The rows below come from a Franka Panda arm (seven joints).
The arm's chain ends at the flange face. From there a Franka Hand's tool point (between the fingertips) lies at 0.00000 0.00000 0.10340 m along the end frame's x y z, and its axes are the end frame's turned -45 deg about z.
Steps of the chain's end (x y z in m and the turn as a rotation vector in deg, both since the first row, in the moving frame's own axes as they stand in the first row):
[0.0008 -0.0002 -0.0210 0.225 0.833 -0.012]
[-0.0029 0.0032 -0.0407 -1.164 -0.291 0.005]
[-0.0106 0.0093 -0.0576 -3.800 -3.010 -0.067]
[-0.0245 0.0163 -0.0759 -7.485 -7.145 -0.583]
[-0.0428 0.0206 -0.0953 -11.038 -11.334 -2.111]
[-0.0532 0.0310 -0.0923 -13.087 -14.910 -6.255]
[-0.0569 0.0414 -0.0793 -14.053 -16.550 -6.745]
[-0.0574 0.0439 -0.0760 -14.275 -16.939 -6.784]
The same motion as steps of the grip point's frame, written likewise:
[0.0021 0.0012 -0.0210 -0.430 0.748 -0.012]
[-0.0062 0.0013 -0.0407 -0.617 -1.029 0.005]
[-0.0228 0.0001 -0.0580 -0.559 -4.815 -0.067]
[-0.0474 -0.0053 -0.0776 -0.240 -10.345 -0.583]
[-0.0730 -0.0155 -0.0992 0.209 -15.819 -2.111]
[-0.0946 -0.0160 -0.0984 1.289 -19.797 -6.255]
[-0.1077 -0.0118 -0.0866 1.766 -21.640 -6.745]
[-0.1106 -0.0105 -0.0836 1.884 -22.072 -6.784]

